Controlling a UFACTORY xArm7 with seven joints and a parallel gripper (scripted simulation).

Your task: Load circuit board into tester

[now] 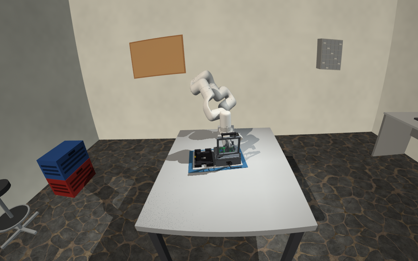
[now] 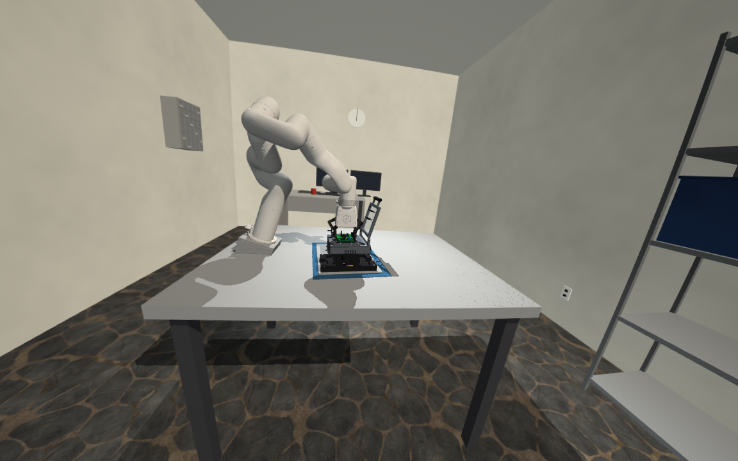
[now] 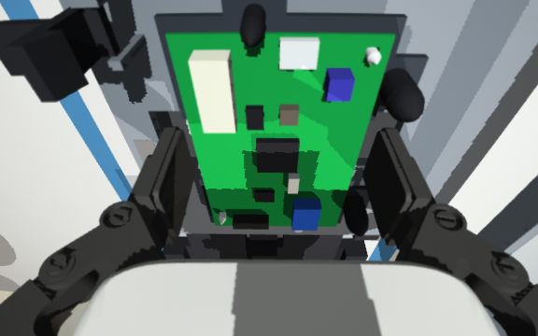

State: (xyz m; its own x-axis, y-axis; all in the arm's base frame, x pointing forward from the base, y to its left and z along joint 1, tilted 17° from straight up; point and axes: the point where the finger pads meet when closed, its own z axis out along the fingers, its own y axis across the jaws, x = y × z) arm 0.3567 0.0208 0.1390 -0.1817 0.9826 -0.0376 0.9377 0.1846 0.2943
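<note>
My hand is right at the green circuit board. Round my hand: lid 12 cm ahead, 11 cm above, 2 cm to the left; tester plate 1 cm to the left; black latch hook 7 cm behind, 4 cm to the left, 1 cm above.
</note>
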